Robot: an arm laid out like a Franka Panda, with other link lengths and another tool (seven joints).
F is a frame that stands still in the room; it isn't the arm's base.
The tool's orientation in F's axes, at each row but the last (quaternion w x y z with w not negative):
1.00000 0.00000 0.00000 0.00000
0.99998 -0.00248 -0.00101 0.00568
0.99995 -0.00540 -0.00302 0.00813
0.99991 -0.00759 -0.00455 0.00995
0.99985 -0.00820 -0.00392 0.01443
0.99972 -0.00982 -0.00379 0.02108
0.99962 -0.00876 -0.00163 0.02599
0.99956 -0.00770 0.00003 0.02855
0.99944 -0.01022 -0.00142 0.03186
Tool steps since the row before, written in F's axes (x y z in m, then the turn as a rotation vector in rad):
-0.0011 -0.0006 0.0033 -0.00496 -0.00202 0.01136
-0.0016 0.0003 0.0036 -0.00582 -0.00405 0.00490
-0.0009 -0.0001 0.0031 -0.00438 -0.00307 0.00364
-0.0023 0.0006 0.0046 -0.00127 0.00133 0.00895
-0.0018 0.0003 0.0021 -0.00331 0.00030 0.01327
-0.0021 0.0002 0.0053 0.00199 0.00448 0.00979
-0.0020 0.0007 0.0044 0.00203 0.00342 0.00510
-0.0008 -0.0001 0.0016 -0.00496 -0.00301 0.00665
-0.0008 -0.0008 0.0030 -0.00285 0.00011 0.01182
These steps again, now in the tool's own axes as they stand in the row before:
-0.0011 -0.0006 0.0033 -0.00496 -0.00202 0.01136
-0.0016 0.0003 0.0036 -0.00586 -0.00401 0.00489
-0.0009 -0.0001 0.0031 -0.00441 -0.00304 0.00363
-0.0022 0.0006 0.0046 -0.00116 0.00122 0.00898
-0.0018 0.0003 0.0021 -0.00320 0.00018 0.01330
-0.0021 0.0002 0.0053 0.00225 0.00420 0.00986
-0.0019 0.0007 0.0044 0.00222 0.00322 0.00515
-0.0008 -0.0001 0.0016 -0.00513 -0.00282 0.00660
-0.0008 -0.0008 0.0030 -0.00281 0.00005 0.01183

